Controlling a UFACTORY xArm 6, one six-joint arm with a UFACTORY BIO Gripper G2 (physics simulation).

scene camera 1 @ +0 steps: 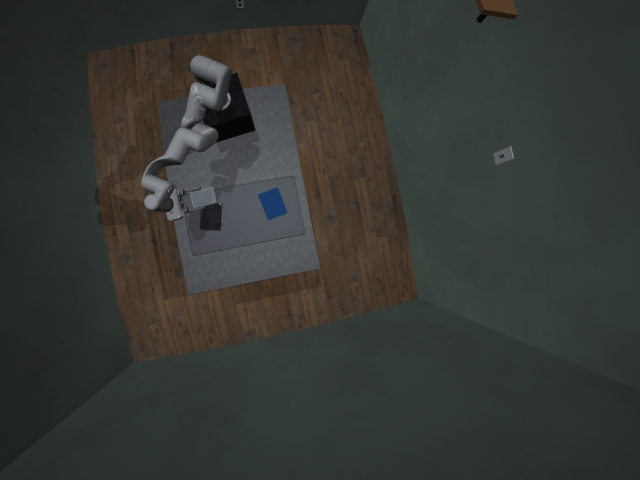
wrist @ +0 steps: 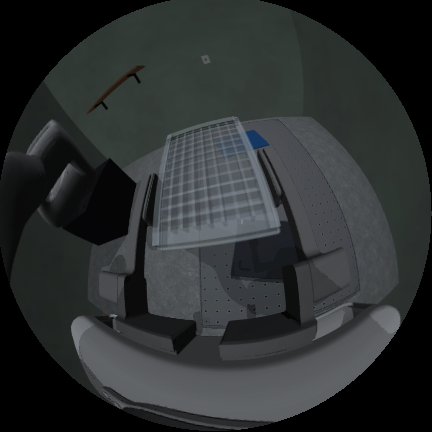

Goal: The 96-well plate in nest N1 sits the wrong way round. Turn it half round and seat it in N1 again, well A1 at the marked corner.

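Observation:
The clear 96-well plate [scene camera 1: 203, 197] [wrist: 212, 182] is held above the deck by its two long sides. My gripper [scene camera 1: 191, 199] [wrist: 214, 186] is shut on it, one finger along each side. The dark nest [scene camera 1: 210, 217] [wrist: 264, 256] lies on the deck below; in the scene view it shows beside the plate, on the side toward the deck's near edge. In the wrist view it shows behind the plate's near end and is partly covered by it. The nest holds no plate. The marked corner and well A1 cannot be made out.
A blue rectangle [scene camera 1: 272, 203] [wrist: 257, 139] lies on the perforated deck plate [scene camera 1: 248, 227] [wrist: 320, 200], to the right of the nest in the scene view. The black robot base block [scene camera 1: 235, 127] [wrist: 102, 205] stands behind the deck on the grey table [scene camera 1: 253, 268] [wrist: 175, 290].

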